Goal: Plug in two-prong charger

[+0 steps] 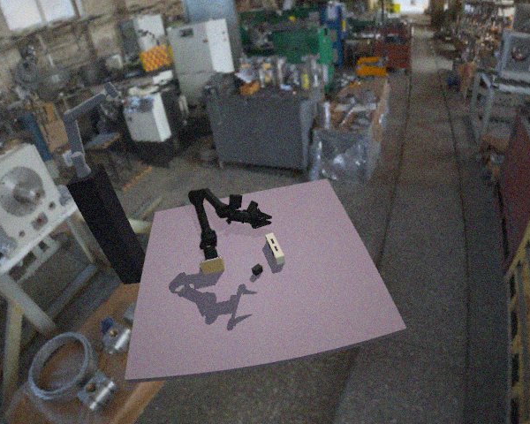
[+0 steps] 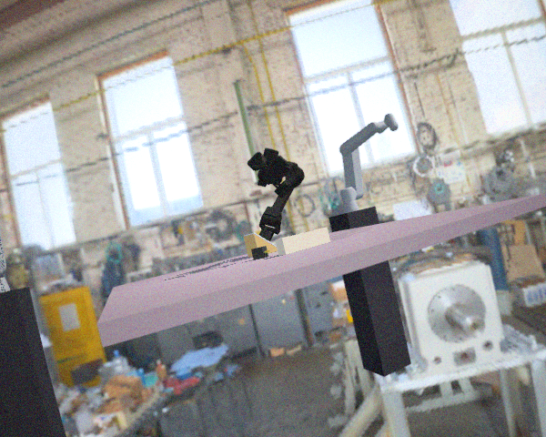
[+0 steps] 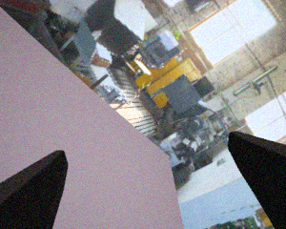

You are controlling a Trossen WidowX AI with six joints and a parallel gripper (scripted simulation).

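Now: gripper tip 250 mm above the black two-prong charger, 100 mm past it and 70 mm to the left of it.
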